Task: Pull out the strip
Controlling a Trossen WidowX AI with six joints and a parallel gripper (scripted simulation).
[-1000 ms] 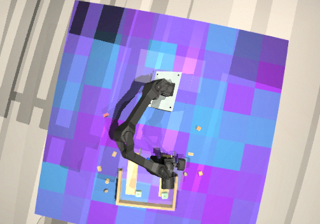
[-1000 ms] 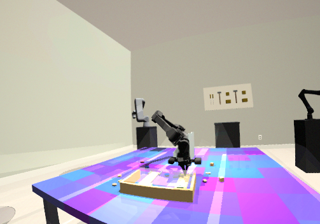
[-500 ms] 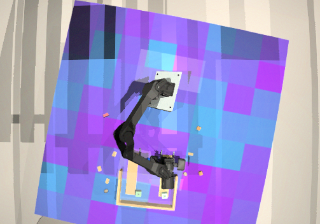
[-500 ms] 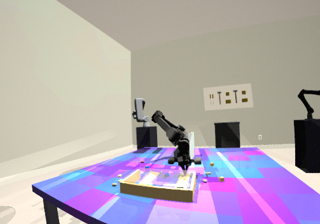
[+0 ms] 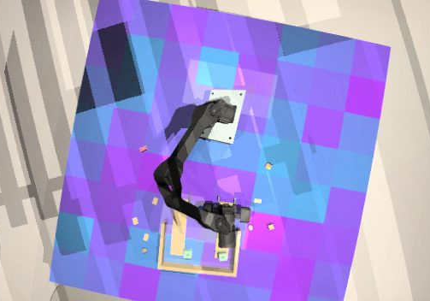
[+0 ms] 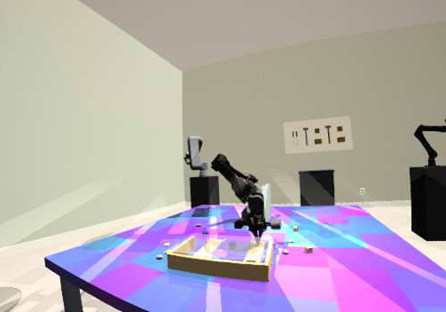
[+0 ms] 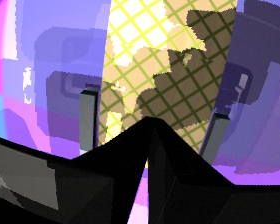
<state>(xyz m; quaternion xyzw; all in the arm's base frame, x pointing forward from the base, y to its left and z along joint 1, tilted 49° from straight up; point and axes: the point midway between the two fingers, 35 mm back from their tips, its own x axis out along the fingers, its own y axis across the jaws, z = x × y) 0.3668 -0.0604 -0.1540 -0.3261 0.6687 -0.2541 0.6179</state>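
The yellow cross-hatched strip is 90 mm ahead of my gripper tip and 10 mm to the left of it. The rest, counted from my gripper tip: red piece: 390 mm to the right, 170 mm behind.
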